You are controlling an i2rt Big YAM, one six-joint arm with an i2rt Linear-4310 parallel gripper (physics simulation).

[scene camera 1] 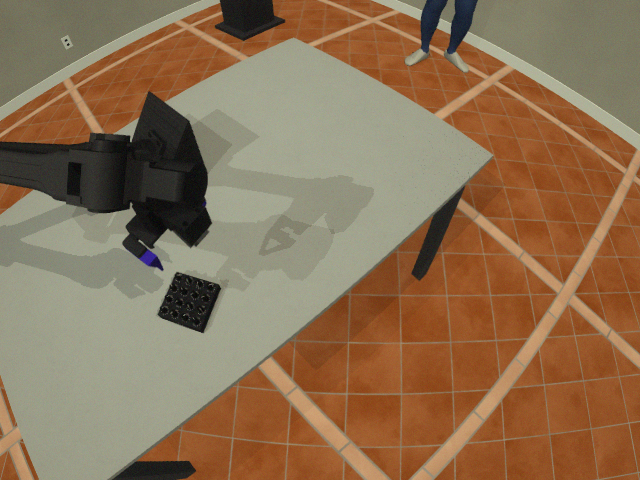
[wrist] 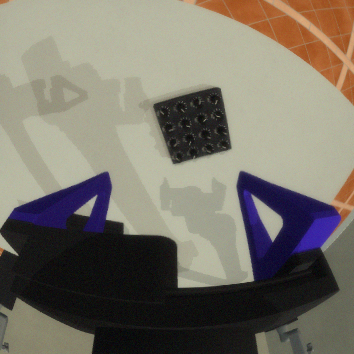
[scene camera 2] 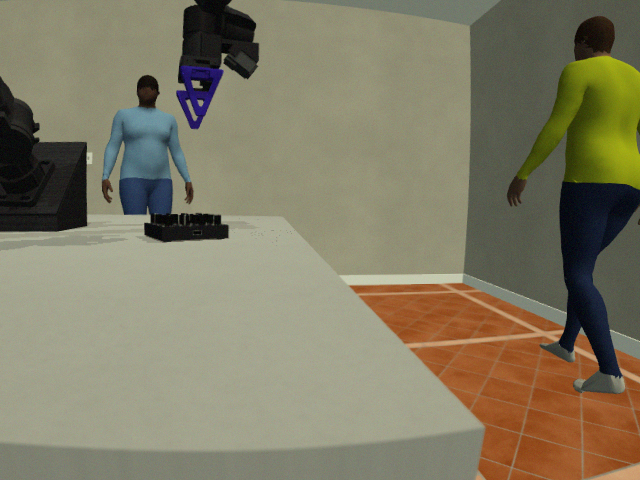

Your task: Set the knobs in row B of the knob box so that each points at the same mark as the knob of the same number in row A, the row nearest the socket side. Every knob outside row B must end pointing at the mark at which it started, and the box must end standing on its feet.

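Frame: origin at the arm's base, x down, y back, z left, level; millimetres.
Seen in the pictures: gripper, fingertip midpoint: (scene camera 1: 178,248) (wrist: 173,178) (scene camera 2: 197,122); arm's base at its link origin: (scene camera 2: 26,184).
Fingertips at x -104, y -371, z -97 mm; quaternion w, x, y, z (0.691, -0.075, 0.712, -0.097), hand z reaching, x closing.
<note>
Offsets run from my fingertips to a thing's top centre. Level surfaces: height alone.
The black knob box {dy +11, dx +157, dz -44 mm} (scene camera 1: 189,302) (scene camera 2: 193,231) (wrist: 193,126) stands level on the table, knobs up, in a four-by-four grid. A small socket {dy -16, dx +181, dz -91 mm} (scene camera 2: 196,232) shows on its side facing scene camera 2. Pale pointer marks show in the wrist view, but they are too small to read each knob's setting; row letters and numbers are not legible. My gripper (scene camera 2: 196,120) (wrist: 173,178) is open and empty, its purple fingers wide apart, high above the table. In the wrist view the box lies beyond the fingertips, between their lines. No finger touches it.
The grey table {dx +196 mm} (scene camera 1: 320,103) (scene camera 2: 232,335) (wrist: 125,50) carries arm shadows around the box. The table's long edge runs past the box in scene camera 1. A black slanted base block (scene camera 2: 69,186) stands left of the box in scene camera 2. Two people (scene camera 2: 146,144) (scene camera 2: 599,124) stand beyond the table.
</note>
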